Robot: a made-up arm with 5 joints.
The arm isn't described. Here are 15 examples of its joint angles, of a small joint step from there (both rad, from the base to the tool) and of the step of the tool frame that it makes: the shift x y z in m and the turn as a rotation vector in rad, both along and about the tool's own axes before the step.
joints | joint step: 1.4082 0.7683 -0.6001 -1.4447 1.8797 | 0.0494 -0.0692 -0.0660 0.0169 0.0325
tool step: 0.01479 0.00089 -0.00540 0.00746 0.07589 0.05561
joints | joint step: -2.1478 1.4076 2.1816 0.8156 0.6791 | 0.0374 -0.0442 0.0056 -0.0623 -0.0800
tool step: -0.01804 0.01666 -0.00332 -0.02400 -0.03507 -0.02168
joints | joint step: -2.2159 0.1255 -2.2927 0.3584 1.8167 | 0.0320 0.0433 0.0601 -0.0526 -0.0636
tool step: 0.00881 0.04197 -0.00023 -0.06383 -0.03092 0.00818
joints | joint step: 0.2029 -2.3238 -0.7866 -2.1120 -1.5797 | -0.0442 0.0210 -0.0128 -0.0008 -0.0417
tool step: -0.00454 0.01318 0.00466 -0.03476 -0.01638 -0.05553
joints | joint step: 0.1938 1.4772 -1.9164 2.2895 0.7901 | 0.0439 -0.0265 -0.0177 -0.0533 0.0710
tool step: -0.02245 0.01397 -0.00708 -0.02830 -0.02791 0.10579
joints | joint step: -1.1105 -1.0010 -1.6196 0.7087 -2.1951 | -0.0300 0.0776 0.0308 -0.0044 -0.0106
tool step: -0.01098 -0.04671 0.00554 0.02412 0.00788 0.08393
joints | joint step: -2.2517 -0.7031 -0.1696 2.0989 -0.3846 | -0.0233 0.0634 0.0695 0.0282 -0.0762
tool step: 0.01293 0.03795 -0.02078 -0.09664 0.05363 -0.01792
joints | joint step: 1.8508 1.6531 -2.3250 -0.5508 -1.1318 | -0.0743 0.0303 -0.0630 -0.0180 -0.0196
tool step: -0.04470 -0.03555 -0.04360 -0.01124 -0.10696 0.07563
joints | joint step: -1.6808 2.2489 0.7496 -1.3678 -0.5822 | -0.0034 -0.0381 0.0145 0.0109 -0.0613
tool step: 0.01101 0.00228 0.00874 0.03222 0.00036 -0.06775
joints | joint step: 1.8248 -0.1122 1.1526 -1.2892 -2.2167 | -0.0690 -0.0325 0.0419 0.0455 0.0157
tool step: -0.00674 0.03502 -0.02440 -0.11826 -0.00172 -0.01580
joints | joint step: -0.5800 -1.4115 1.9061 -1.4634 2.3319 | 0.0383 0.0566 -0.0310 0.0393 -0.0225
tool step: 0.01584 -0.01062 -0.00143 0.05148 0.03371 0.03905
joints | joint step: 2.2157 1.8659 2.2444 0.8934 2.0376 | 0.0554 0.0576 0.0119 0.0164 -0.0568
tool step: -0.03152 0.03326 0.01445 -0.04108 -0.07329 -0.04090
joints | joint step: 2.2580 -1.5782 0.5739 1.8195 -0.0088 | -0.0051 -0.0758 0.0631 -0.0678 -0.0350
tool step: -0.06367 0.02307 -0.02278 -0.05308 -0.13166 0.02253
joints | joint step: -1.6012 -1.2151 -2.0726 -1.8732 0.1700 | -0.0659 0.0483 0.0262 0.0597 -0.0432
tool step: 0.05778 0.01500 -0.00698 0.00869 0.01428 -0.13576
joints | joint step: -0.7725 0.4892 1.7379 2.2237 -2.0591 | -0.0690 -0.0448 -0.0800 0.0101 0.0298
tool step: -0.00480 0.04734 0.01287 -0.08618 -0.00044 -0.08046
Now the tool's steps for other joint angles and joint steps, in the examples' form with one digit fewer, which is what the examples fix.
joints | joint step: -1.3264 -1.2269 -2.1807 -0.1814 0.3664 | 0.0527 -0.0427 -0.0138 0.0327 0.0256
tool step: 0.0163 -0.0048 -0.0307 -0.0360 0.0908 0.0112
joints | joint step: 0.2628 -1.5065 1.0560 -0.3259 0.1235 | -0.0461 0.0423 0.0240 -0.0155 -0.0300
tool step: 0.0138 -0.0277 0.0071 0.0551 0.0024 -0.0861
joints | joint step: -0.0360 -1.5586 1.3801 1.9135 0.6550 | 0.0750 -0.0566 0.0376 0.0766 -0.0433
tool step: 0.0526 0.0196 -0.0057 0.0097 0.0774 -0.0988
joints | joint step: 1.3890 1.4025 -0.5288 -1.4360 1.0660 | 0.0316 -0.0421 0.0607 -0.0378 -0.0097
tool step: 0.0162 0.0099 -0.0118 -0.0699 -0.0224 -0.1038
